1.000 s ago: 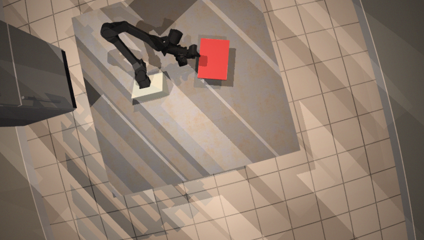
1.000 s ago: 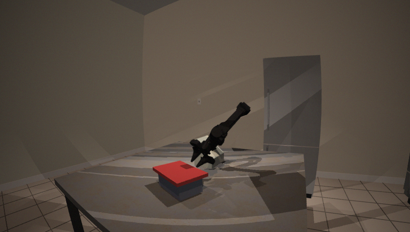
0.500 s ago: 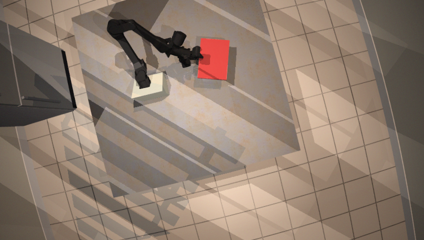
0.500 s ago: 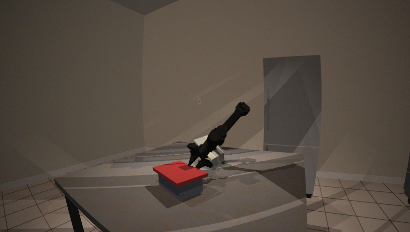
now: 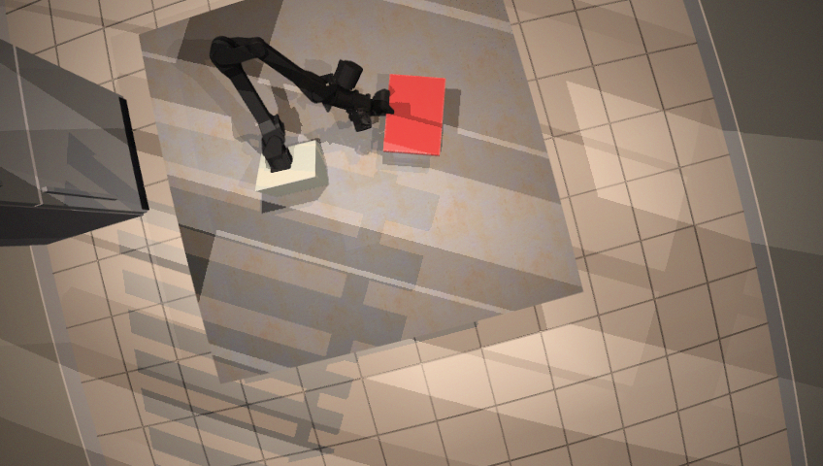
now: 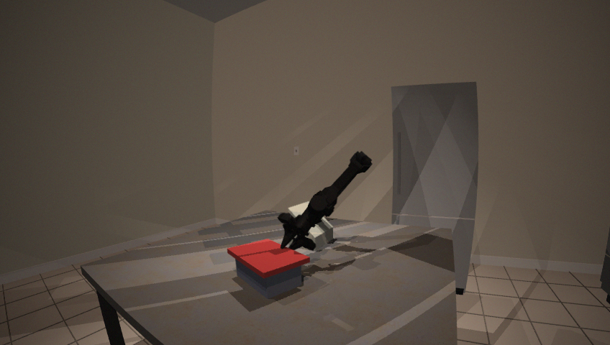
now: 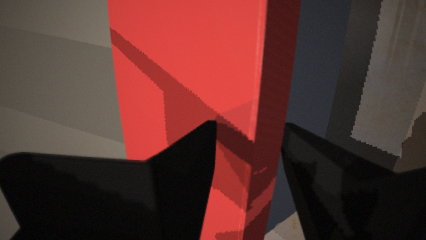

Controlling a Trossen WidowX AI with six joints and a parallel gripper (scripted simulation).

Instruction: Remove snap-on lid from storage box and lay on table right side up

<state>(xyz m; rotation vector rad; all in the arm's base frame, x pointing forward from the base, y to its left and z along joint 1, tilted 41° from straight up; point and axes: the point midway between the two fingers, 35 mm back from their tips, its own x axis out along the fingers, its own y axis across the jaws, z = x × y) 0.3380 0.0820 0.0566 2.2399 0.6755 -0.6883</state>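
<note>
My gripper tip is now 70 mm short of the lid, 20 mm to the left of it and 10 mm below it. Also, from my gripper tip: blue-grey storage box: 70 mm ahead, 20 mm to the right, 40 mm below.
</note>
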